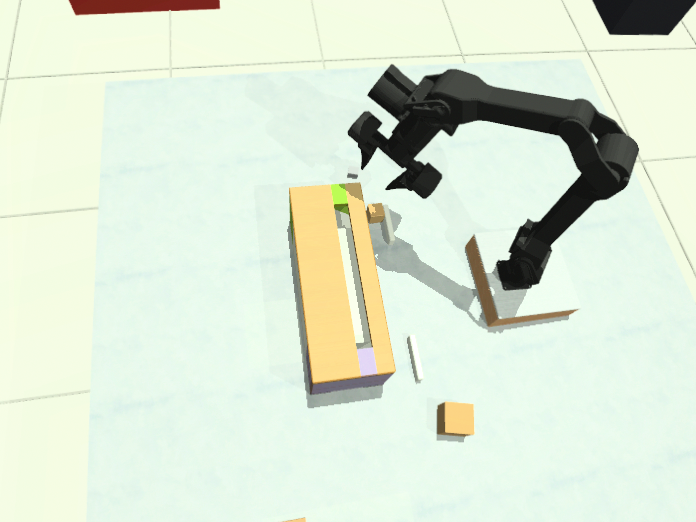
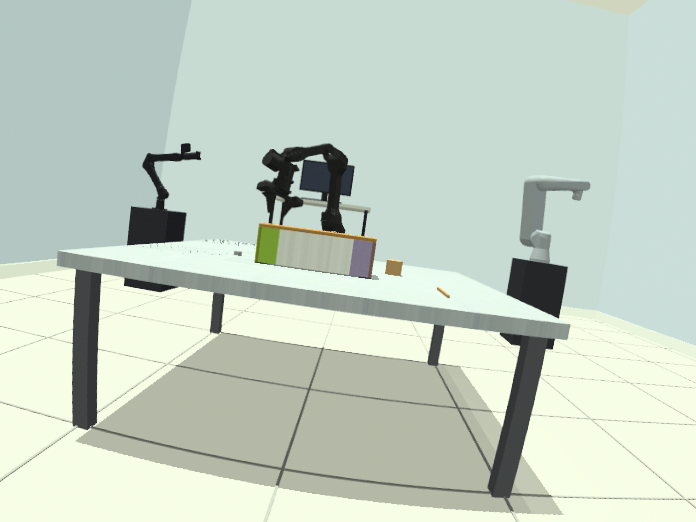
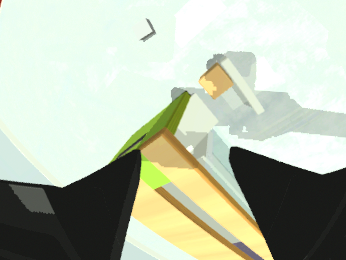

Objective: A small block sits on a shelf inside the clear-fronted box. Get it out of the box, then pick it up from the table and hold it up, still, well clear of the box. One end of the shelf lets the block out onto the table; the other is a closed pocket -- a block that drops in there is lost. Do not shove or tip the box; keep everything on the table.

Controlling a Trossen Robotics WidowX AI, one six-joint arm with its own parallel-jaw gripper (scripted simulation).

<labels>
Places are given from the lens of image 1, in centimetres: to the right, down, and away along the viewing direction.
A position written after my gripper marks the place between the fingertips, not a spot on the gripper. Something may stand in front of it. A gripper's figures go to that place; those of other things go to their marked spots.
my gripper (image 1: pixel 374 178): 5, -16, 94
long tan box (image 1: pixel 347 345): 0, 15, 83
larger tan cube (image 1: pixel 454 419): 19, 29, 87
The marked spots on the long tan box and the larger tan cube are 25 cm apart.
</labels>
